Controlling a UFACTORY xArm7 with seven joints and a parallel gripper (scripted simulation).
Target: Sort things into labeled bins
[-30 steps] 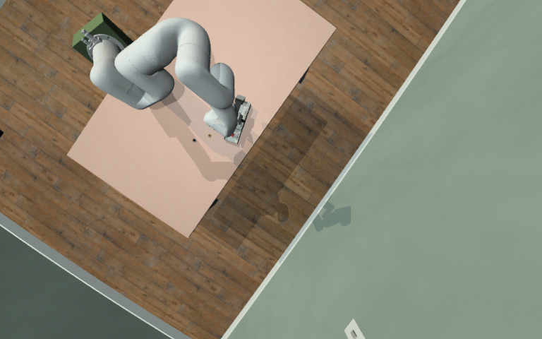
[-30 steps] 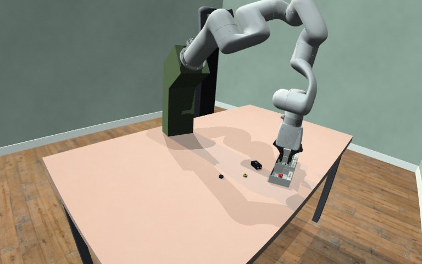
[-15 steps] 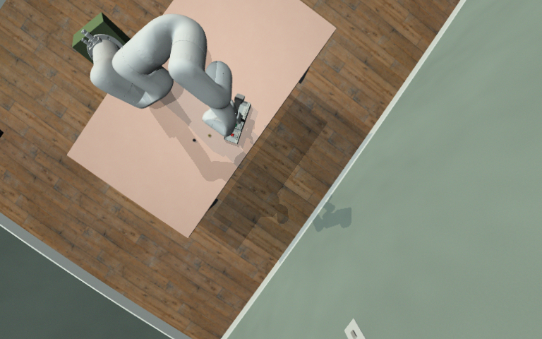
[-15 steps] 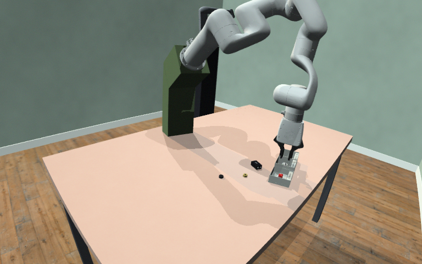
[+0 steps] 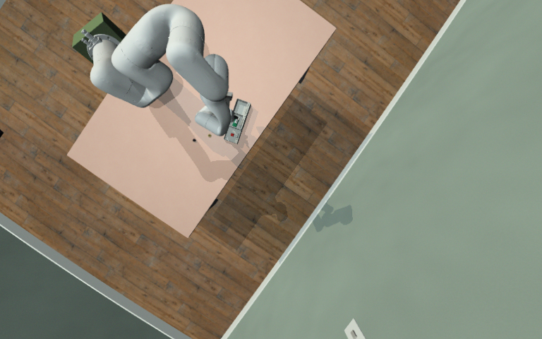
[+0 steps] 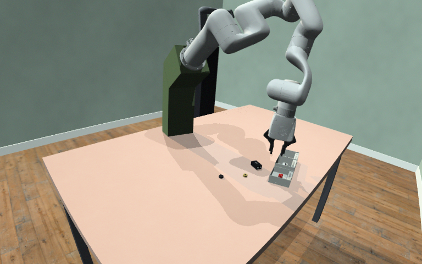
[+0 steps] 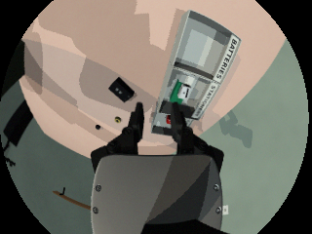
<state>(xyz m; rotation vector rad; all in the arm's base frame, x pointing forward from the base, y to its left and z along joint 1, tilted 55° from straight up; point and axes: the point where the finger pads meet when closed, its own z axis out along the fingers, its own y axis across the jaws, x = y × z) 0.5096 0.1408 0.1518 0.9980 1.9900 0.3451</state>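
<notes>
The black block lies 50 mm behind my hand, 50 mm to the right of it and 80 mm below it. Also, from my hand: green thing 30 mm ahead, 30 mm to the left, 80 mm below; then three-part bin 40 mm ahead, 30 mm to the left, 70 mm below; then grey piece 30 mm ahead, 30 mm to the left, 60 mm below.
</notes>
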